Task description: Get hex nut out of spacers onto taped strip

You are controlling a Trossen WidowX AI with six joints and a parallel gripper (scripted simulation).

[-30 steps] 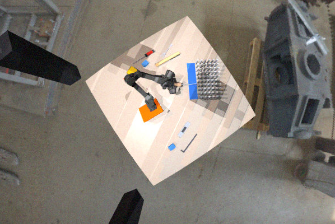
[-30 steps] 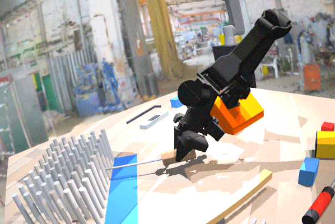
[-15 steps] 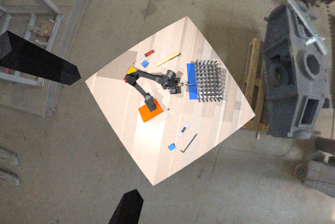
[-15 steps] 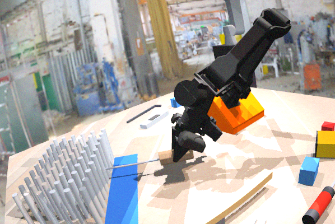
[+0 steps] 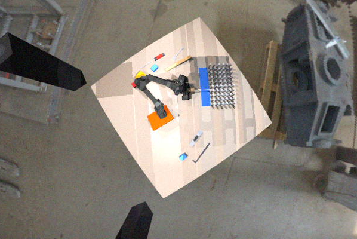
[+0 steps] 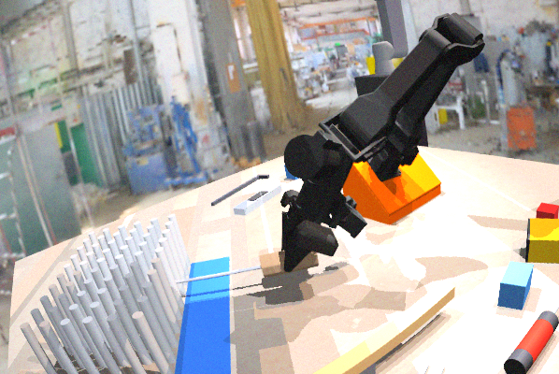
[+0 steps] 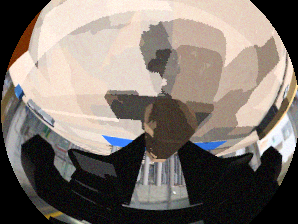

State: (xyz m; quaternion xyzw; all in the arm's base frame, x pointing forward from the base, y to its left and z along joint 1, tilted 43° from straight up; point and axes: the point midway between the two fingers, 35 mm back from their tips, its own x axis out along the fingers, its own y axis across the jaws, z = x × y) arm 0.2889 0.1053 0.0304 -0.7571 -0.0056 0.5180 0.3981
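My gripper tip is 14 cm short of the blue taped strip, 2 cm to the left of it and 3 cm above it. Also, from my gripper tip: wrench 7 cm ahead, 37 cm to the left, 3 cm below; hook tool 9 cm ahead, 4 cm to the right; hex nut 29 cm ahead, 13 cm to the right, 3 cm below.
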